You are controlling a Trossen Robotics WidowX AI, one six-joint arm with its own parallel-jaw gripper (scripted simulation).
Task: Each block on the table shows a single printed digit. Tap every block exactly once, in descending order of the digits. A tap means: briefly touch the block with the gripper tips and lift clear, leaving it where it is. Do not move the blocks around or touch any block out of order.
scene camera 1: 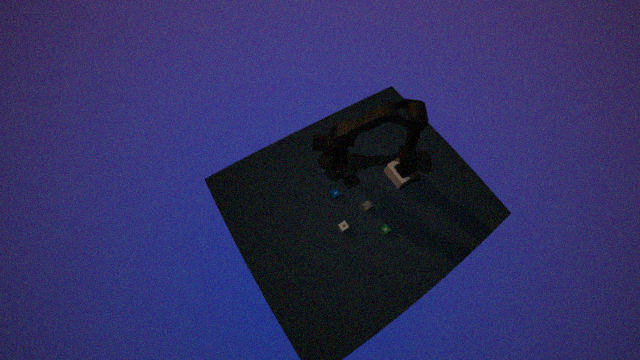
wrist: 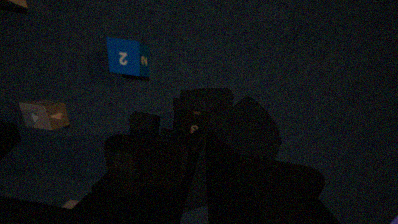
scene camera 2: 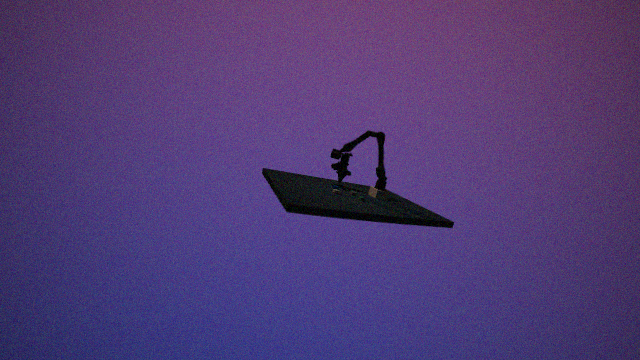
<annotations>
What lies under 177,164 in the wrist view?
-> My gripper.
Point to a blue block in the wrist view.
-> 127,57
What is my gripper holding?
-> Nothing.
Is my gripper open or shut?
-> Shut.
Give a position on a tan block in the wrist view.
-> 44,114
</annotations>
